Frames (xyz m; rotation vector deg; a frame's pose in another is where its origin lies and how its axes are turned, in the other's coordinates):
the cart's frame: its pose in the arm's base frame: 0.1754 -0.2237 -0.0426 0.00 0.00 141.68
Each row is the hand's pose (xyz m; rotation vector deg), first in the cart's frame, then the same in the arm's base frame.
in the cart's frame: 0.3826 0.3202 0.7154 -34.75 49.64 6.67
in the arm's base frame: -0.3233 -0.2377 0.6728 -76.44 -21.68 131.16
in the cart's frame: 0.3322 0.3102 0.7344 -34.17 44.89 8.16
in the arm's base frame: -0.2776 -0.2611 0.6918 -70.98 -23.22 134.82
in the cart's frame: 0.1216 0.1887 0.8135 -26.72 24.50 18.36
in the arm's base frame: -0.0370 -0.2963 0.7709 -44.65 -24.06 153.47
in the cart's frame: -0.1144 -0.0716 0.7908 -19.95 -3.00 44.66
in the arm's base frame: 0.3095 -0.2385 0.7482 5.46 29.13 -170.75
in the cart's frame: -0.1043 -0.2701 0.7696 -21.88 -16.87 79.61
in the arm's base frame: 0.4247 -0.0765 0.7270 -10.32 30.88 -134.49
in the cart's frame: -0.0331 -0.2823 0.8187 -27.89 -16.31 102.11
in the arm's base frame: 0.3764 -0.0227 0.7761 -6.43 32.57 -111.22
